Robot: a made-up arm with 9 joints. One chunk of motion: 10 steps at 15 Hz.
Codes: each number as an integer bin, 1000 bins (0 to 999) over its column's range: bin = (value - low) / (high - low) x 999, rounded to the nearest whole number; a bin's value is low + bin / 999 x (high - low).
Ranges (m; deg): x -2.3..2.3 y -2.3..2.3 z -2.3..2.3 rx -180..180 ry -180..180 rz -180..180
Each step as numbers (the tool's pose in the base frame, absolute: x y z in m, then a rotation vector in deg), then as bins.
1 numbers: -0.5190 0.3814 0.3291 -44.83 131.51 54.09
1 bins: 387 582 571 375 864 650
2 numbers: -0.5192 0.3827 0.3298 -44.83 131.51 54.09
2 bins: 387 583 571 375 864 650
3 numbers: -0.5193 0.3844 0.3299 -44.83 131.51 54.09
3 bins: 387 583 571 375 864 650
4 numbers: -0.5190 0.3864 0.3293 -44.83 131.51 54.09
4 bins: 387 583 571 375 864 650
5 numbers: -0.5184 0.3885 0.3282 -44.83 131.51 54.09
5 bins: 387 584 571 375 864 650
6 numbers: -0.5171 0.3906 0.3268 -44.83 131.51 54.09
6 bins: 387 584 570 375 864 650
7 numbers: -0.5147 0.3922 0.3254 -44.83 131.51 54.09
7 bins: 388 585 570 375 864 650
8 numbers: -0.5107 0.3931 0.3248 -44.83 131.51 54.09
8 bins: 389 585 570 375 864 650
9 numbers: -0.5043 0.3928 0.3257 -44.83 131.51 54.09
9 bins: 390 585 570 375 864 650
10 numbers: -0.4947 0.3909 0.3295 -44.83 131.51 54.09
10 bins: 392 584 571 375 864 650
